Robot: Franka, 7 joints.
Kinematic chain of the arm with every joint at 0, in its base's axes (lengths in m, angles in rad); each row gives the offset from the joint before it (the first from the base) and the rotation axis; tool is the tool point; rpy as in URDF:
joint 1: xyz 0 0 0.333 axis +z
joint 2: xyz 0 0 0 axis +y
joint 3: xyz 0 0 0.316 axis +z
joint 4: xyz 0.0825 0 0 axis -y
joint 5: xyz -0.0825 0 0.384 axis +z
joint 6: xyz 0 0 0 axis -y
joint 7: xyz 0.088 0 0 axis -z
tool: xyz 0 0 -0.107 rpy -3.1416 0 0
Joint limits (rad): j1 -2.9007..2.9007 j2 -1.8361..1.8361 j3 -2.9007..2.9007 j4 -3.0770..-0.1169 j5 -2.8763..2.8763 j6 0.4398..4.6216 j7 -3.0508..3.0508
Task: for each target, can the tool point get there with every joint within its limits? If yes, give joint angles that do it. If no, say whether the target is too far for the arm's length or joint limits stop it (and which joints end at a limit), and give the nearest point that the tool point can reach.
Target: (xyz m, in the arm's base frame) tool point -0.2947 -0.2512 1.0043
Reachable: yes | joints 2.0355 -0.8190 0.7557 -1.3578 0.7691 2.6552 0.9200
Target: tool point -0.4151 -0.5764 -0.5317
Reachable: no: too far | nearest point -0.3269 -0.4539 -0.2834 | short by 0.291 m
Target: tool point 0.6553 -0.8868 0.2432
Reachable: no: too far | nearest point 0.5082 -0.6877 0.2634 | short by 0.248 m
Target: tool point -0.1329 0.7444 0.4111
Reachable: yes | joints -0.5446 -1.1413 1.8001 -1.4114 -0.6037 2.5082 1.4791
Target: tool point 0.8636 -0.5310 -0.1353
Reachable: no: too far | nearest point 0.6634 -0.4079 -0.0268 | short by 0.259 m
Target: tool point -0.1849 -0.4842 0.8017
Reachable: yes | joints -1.3190 0.6355 -1.5739 -0.5001 0.4728 0.8395 2.5693
